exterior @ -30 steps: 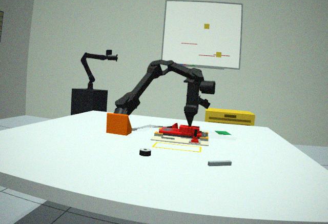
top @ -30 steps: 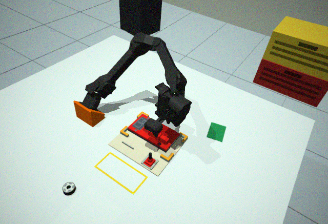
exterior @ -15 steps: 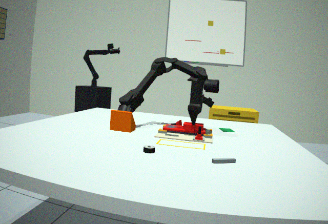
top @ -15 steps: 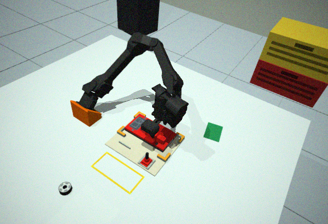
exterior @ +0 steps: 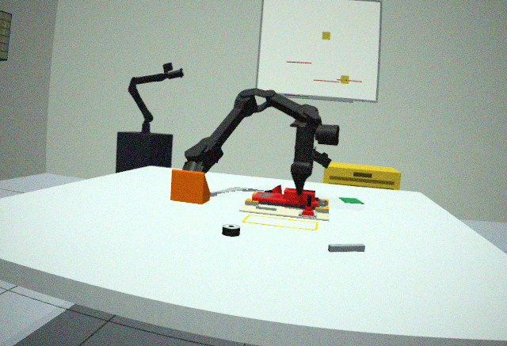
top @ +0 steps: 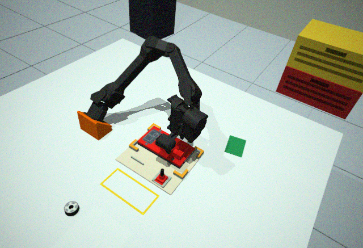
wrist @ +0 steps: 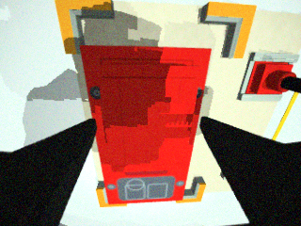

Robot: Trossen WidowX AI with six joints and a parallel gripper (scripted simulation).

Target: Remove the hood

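My gripper tip is right at the red hood panel. The rest, counted from my gripper tip: green patch: 150 mm ahead, 210 mm to the left, 40 mm below; wheel: 70 mm behind, 390 mm to the right, 30 mm below; fixture plate: 20 mm behind, 30 mm to the right, 30 mm below.
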